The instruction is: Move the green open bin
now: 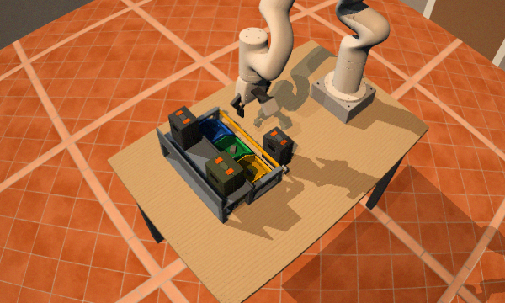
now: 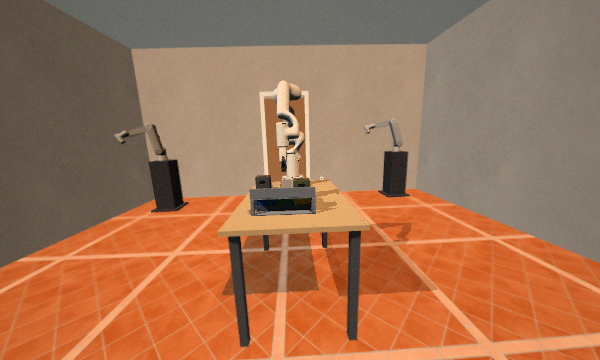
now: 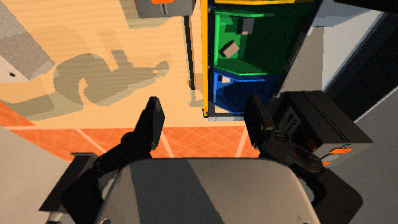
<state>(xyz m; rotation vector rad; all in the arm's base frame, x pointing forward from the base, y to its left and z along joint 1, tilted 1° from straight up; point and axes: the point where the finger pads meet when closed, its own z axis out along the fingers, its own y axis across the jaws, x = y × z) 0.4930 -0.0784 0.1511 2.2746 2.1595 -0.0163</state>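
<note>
Right now my hand is 170 mm above the thin yellow rod. Round my hand: green bin (190 mm below, 110 mm ahead, 10 mm to the right); yellow bin (190 mm below, 110 mm to the left, 110 mm ahead); dark box (170 mm below, 110 mm to the left, 40 mm behind).
</note>
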